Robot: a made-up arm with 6 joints.
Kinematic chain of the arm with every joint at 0, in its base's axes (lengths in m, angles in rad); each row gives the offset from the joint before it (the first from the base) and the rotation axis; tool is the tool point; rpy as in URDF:
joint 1: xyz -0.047 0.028 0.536 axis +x
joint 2: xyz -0.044 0.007 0.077 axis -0.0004 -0.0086 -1
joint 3: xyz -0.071 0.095 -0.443 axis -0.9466 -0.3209 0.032
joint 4: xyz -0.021 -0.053 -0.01 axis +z
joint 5: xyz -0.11 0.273 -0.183 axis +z
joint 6: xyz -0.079 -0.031 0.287 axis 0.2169 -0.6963 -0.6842
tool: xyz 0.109 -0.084 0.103 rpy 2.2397 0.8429 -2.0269
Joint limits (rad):
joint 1: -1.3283..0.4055
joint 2: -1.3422..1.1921
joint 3: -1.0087..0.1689
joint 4: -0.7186..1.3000
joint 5: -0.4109..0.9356
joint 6: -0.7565..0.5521
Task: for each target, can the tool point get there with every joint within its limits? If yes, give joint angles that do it. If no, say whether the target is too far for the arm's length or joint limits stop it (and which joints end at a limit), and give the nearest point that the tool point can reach.
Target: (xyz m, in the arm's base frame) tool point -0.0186 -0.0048 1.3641
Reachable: no: joint limits stop it (at a limit: joint 1, joint 2, joint 3, joint 5, joint 6) | nearest point -0.1136 -0.1883 0.8276 | short by 0.575 m
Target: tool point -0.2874 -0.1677 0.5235
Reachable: yes | joints -1.0950 -0.2626 -0.8509 0.6922 -0.2897 -0.2316
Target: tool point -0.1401 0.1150 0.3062
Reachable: yes | joints -0.6684 -0.0453 -0.5098 -0.0988 0.6412 -0.4321
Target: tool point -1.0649 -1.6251 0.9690
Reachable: no: too far | nearest point -0.3800 -0.3871 0.6447 | short by 1.452 m
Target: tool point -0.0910 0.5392 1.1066
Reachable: no: joint limits stop it (at a limit: joint 1, joint 5, joint 6) | nearest point -0.0911 0.3919 0.5591 | short by 0.567 m
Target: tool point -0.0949 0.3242 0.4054
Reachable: yes | joints 0.0981 0.9354 -0.0296 0.7365 0.7299 0.1592
